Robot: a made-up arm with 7 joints.
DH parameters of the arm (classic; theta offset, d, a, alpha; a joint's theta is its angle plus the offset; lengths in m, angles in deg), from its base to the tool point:
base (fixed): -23.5 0 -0.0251 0
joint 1: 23.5 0.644 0.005 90
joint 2: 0 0.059 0.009 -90
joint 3: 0 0.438 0.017 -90
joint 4: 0 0.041 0.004 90
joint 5: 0 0.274 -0.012 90
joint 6: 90 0.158 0.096 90
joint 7: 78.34 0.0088 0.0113 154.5
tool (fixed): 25.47 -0.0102 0 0
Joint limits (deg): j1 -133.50..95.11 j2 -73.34..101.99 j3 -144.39..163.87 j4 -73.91..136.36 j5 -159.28..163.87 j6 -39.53..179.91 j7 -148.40..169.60
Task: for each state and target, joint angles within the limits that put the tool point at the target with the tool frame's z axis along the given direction. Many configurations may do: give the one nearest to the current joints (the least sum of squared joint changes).
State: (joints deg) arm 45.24 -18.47 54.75 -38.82 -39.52 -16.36 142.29
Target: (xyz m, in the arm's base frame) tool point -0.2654 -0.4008 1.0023 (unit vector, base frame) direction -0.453 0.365 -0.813
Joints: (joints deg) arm 22.83 15.83 30.82 -70.22 -62.74 -11.92 143.13
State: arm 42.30 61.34 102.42 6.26 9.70 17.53 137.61
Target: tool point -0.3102 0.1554 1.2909 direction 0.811 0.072 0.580
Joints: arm 23.56 17.85 107.76 35.02 28.42 -6.51 121.47
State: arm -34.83 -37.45 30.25 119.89 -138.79 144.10 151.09
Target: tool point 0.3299 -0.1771 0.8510 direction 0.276 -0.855 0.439
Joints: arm -58.31 -38.83 20.67 116.90 -142.41 152.90 148.35
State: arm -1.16 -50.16 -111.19 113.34 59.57 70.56 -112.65
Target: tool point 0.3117 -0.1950 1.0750 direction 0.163 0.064 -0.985
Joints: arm -15.49 -73.34 -141.51 85.41 29.89 105.33 -91.64
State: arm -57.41 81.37 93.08 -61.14 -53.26 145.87 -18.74
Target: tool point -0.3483 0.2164 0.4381 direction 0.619 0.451 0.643
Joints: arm -74.22 101.99 68.04 -71.34 -69.64 141.08 -25.72
